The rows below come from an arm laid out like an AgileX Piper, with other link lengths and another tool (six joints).
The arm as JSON. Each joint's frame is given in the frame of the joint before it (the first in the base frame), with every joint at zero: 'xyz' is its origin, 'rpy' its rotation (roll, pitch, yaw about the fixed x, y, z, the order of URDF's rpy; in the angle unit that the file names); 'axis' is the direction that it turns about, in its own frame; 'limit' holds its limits. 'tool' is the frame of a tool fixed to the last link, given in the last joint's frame.
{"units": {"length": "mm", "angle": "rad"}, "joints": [
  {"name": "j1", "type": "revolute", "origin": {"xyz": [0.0, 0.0, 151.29], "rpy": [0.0, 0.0, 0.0]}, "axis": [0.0, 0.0, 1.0], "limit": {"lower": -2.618, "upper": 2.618}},
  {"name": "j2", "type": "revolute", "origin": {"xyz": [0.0, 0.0, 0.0], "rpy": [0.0, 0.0, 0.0]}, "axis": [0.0, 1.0, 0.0], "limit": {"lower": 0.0, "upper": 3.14}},
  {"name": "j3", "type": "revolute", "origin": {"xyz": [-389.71, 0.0, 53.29], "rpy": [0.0, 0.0, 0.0]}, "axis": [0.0, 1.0, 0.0], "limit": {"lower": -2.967, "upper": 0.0}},
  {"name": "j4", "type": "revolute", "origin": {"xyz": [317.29, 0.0, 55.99], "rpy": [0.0, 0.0, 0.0]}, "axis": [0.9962, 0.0, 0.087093], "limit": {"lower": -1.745, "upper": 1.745}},
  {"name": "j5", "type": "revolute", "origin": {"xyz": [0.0, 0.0, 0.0], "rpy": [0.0, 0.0, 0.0]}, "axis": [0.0, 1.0, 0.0], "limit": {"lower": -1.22, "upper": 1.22}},
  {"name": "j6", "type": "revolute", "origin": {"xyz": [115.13, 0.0, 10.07], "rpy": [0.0, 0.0, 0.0]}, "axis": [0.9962, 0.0, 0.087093], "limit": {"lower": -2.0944, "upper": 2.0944}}
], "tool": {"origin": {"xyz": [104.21, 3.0, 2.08], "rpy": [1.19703, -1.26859, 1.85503]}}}
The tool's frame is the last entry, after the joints.
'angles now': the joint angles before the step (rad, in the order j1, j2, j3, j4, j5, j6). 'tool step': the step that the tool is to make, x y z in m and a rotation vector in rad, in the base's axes. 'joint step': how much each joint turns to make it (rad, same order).
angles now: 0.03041, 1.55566, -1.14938, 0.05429, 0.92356, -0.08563
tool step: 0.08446, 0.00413, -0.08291, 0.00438, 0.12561, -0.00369
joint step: 0.00000, 0.32899, -0.19776, 0.00898, -0.00582, 0.00000
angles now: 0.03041, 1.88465, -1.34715, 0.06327, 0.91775, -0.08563
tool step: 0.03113, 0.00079, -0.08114, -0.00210, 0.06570, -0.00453
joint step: 0.00000, 0.19044, -0.05235, 0.00274, -0.07247, -0.00090
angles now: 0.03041, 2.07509, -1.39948, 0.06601, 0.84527, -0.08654
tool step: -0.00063, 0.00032, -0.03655, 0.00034, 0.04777, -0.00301
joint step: 0.00000, 0.06835, -0.00002, 0.00321, -0.02064, 0.00001
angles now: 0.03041, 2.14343, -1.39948, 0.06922, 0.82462, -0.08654
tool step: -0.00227, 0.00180, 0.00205, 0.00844, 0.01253, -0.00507
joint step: -0.00001, -0.00198, -0.00373, 0.01008, 0.01803, -0.00001
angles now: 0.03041, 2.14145, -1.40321, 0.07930, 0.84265, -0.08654
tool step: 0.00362, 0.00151, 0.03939, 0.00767, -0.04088, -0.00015
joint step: 0.00000, -0.06145, -0.02292, 0.00535, 0.04342, 0.00000
